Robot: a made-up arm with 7 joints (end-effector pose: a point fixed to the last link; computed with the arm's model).
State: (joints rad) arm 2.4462 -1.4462 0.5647 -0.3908 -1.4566 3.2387 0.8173
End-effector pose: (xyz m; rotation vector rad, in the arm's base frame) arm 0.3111 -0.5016 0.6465 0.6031 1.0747 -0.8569
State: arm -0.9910 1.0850 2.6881 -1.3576 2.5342 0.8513 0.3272
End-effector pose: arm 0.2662 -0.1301 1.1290 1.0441 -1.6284 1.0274
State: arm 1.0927 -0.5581 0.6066 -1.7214 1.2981 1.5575 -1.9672
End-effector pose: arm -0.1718 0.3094 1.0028 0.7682 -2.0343 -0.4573
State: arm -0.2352 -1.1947 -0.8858 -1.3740 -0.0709 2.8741 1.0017
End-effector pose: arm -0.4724 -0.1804 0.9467 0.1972 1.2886 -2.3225
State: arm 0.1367 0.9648 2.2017 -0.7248 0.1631 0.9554 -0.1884
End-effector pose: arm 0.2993 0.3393 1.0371 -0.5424 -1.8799 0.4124
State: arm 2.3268 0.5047 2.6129 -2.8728 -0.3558 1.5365 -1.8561
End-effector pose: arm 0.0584 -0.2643 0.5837 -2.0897 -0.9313 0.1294
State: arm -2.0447 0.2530 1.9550 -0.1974 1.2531 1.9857 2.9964
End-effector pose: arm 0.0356 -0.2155 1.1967 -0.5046 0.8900 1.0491
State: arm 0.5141 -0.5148 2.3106 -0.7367 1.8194 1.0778 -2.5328
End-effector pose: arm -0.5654 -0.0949 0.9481 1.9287 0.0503 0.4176
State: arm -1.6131 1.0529 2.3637 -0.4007 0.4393 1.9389 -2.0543
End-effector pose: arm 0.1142 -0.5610 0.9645 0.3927 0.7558 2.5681
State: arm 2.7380 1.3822 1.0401 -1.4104 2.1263 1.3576 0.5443
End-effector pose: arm -0.6106 -0.2130 0.3771 0.3450 -0.2191 -1.7819
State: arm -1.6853 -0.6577 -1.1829 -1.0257 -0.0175 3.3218 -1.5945
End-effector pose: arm -0.1774 0.3140 1.0423 0.1387 -0.8216 -1.0112
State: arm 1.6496 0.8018 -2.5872 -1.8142 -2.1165 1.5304 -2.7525
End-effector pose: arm 0.2744 -0.0878 1.0244 -1.0018 -0.2667 2.5900
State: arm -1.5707 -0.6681 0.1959 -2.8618 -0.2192 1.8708 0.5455
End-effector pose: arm 0.0693 -0.2640 0.6799 1.7242 -2.3639 -0.6540
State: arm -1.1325 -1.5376 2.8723 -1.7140 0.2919 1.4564 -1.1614
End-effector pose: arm -0.0130 0.3393 0.0342 0.5317 1.6754 -1.8557
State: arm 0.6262 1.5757 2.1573 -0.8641 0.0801 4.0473 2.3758
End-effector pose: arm 0.3446 0.4124 0.5967 0.7551 1.7504 1.5138
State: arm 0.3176 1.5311 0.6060 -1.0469 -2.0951 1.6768 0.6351
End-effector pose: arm 0.4555 0.4191 0.1924 1.7034 0.9501 0.4905
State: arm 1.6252 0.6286 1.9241 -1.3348 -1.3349 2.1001 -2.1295
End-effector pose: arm -0.4203 0.0744 1.0272 -2.3972 0.9546 1.6513
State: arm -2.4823 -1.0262 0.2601 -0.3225 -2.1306 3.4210 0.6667
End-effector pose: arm 0.3813 0.1036 0.9323 -0.3112 0.6445 -0.6605
